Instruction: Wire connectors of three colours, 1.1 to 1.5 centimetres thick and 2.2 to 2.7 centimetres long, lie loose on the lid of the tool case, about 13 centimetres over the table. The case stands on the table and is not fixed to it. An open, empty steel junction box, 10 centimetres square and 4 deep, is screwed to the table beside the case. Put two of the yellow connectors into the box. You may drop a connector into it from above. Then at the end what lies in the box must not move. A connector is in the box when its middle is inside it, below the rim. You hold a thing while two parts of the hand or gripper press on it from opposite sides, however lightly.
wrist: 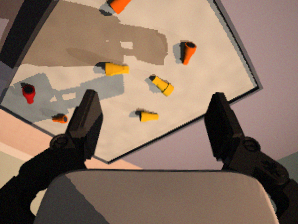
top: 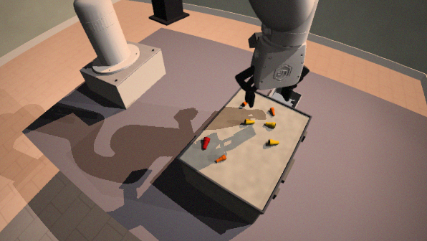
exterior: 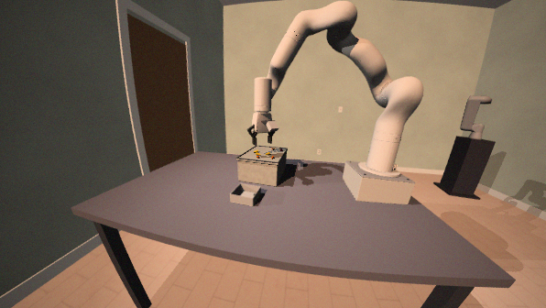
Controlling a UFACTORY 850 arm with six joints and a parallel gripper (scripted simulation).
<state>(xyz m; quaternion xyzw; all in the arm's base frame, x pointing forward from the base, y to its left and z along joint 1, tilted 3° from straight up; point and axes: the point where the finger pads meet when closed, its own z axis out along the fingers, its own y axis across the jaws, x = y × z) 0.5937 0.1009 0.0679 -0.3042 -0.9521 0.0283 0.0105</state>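
Right now the tool case is 10 mm ahead of my hand, 70 mm to the right of it and 110 mm below it. Also, from my hand: red connector: 60 mm behind, 150 mm to the right, 70 mm below.
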